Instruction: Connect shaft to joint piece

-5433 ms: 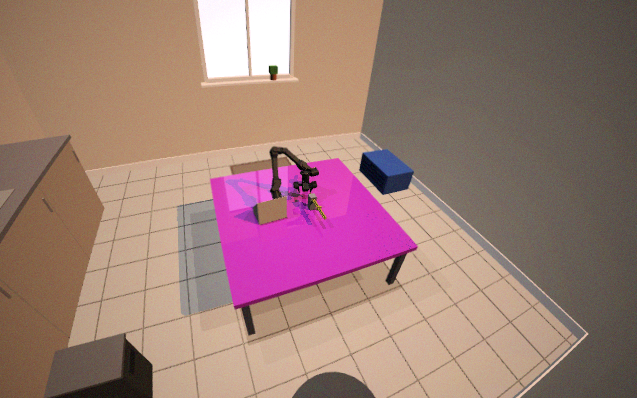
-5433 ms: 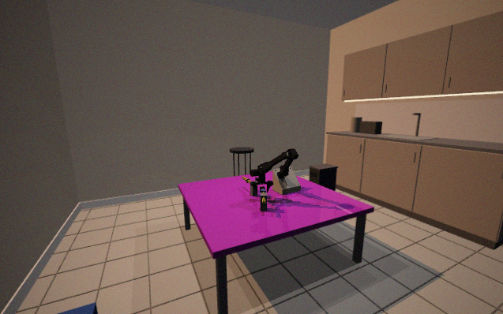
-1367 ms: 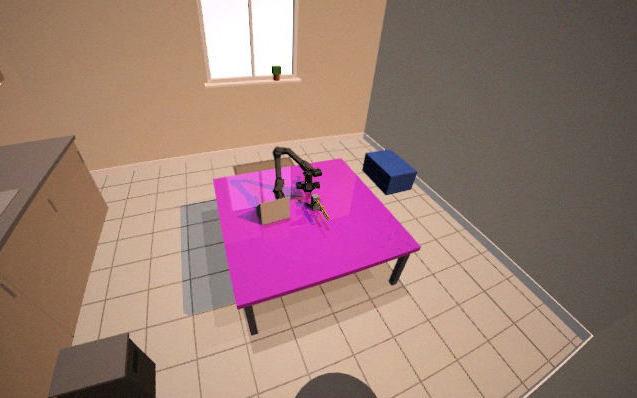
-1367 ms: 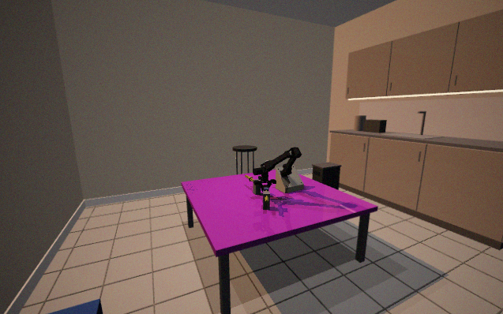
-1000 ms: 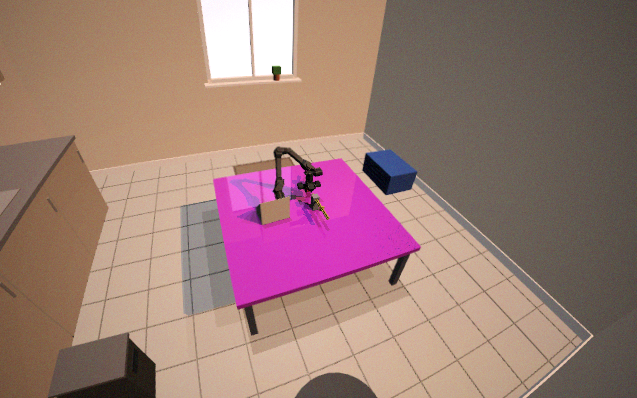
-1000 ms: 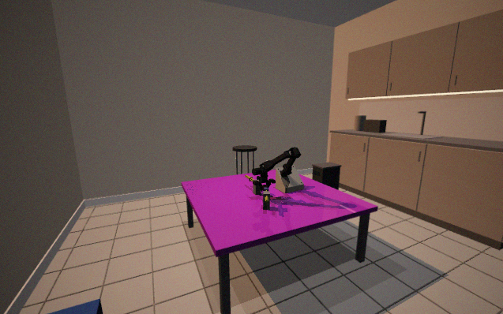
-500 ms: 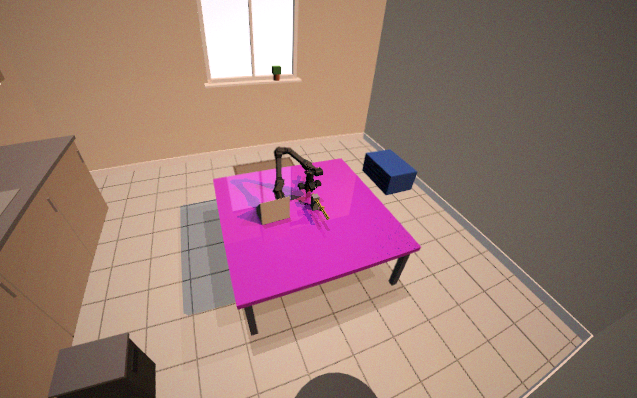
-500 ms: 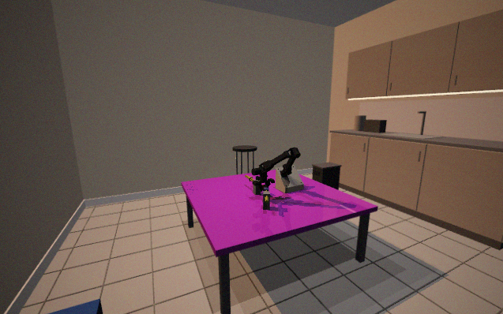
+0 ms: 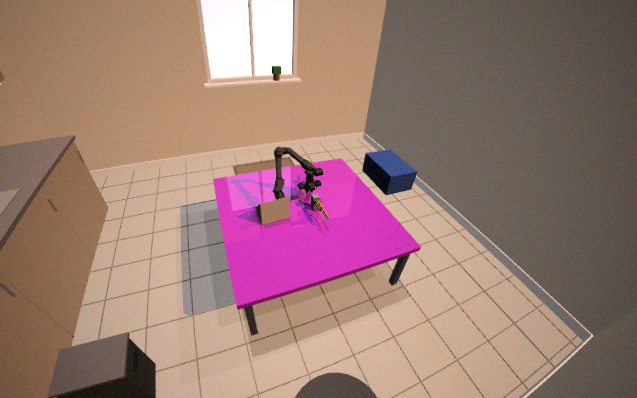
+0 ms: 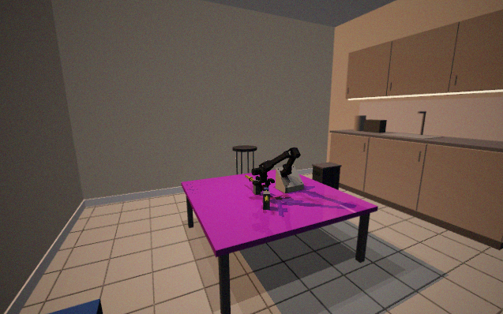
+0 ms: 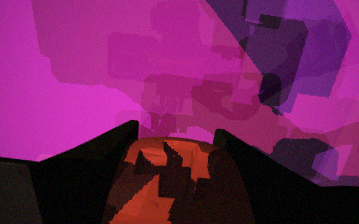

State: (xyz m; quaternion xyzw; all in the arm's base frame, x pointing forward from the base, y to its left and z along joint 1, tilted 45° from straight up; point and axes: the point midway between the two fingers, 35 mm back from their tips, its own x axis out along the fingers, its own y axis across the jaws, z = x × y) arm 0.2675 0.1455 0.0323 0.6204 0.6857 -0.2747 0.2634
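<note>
My gripper tip is 4 cm below the orange joint piece and 2 cm to the right of it.
</note>
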